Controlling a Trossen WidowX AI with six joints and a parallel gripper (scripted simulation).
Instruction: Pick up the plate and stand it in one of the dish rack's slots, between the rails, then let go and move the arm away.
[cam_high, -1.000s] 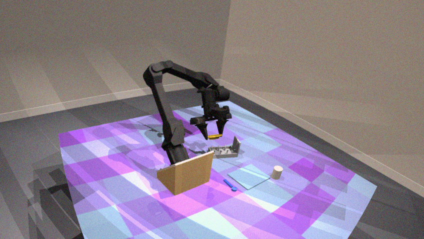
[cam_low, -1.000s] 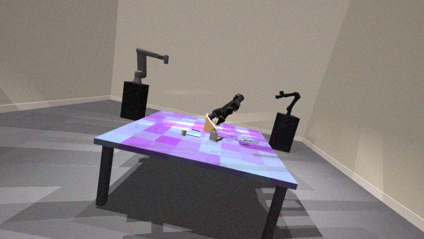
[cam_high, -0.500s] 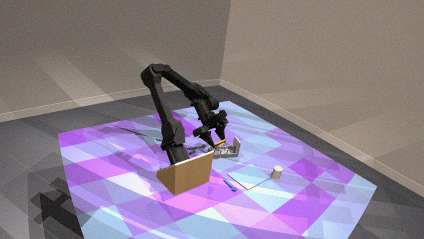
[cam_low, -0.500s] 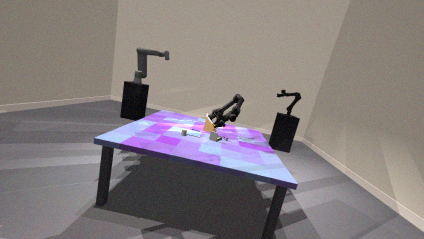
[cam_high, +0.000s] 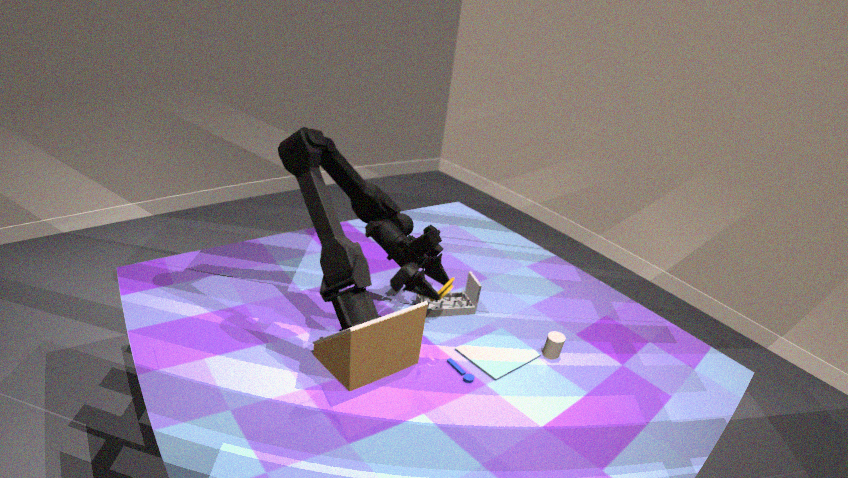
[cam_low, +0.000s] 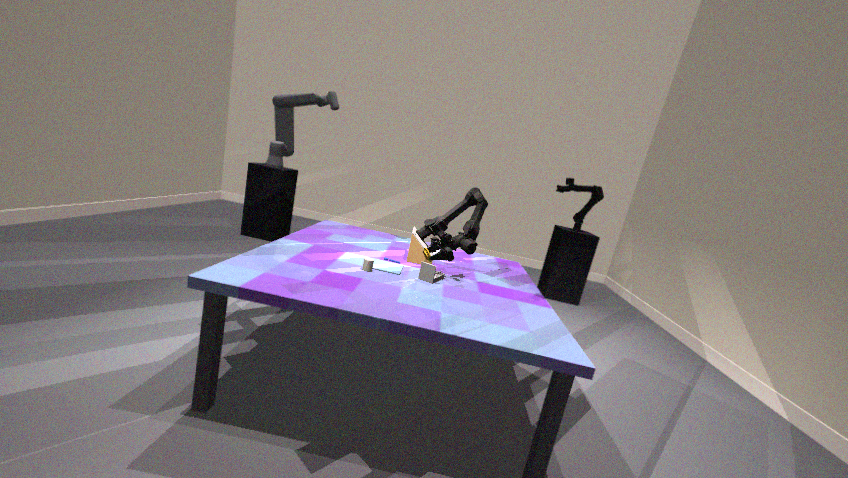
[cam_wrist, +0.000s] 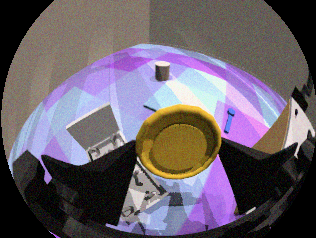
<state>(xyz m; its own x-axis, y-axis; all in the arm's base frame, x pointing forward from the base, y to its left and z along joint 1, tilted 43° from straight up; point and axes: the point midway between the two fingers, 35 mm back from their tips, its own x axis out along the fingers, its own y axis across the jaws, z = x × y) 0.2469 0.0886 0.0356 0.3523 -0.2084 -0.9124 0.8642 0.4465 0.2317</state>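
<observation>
The grey dish rack is 6 cm below my gripper tip, 6 cm ahead of it and 5 cm to the left of it. Also, from my gripper tip: beige cylinder (23 cm to the right, 14 cm ahead, 6 cm below); then yellow plate (1 cm to the left); then blue spoon (17 cm to the right, 8 cm below, 8 cm behind).
</observation>
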